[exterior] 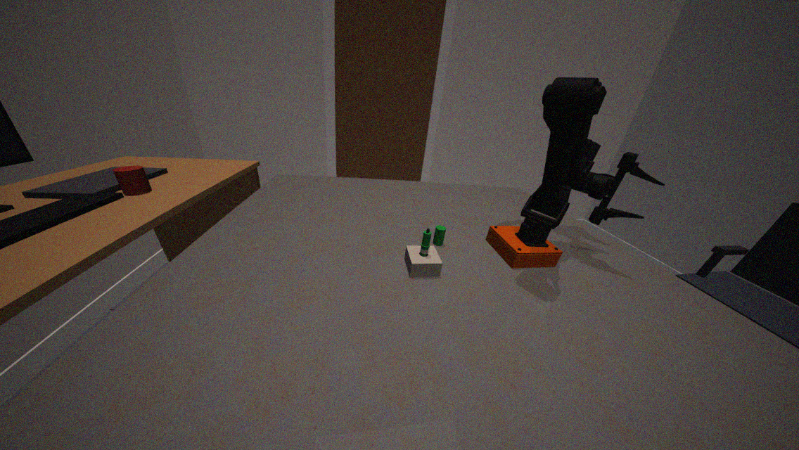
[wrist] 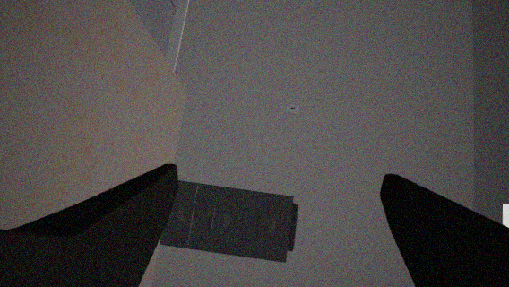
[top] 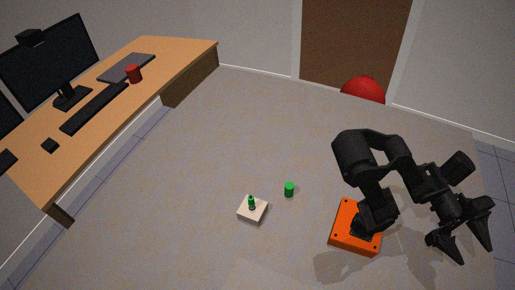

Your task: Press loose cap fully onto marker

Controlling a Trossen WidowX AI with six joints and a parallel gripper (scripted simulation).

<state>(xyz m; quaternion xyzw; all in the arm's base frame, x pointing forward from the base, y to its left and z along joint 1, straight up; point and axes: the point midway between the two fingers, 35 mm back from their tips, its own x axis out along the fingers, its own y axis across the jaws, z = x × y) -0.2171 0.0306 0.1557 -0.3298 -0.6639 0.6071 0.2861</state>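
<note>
Now: the green cap 48 cm ahead of my gripper tip, 10 cm to the right of it and 18 cm below it.
</note>
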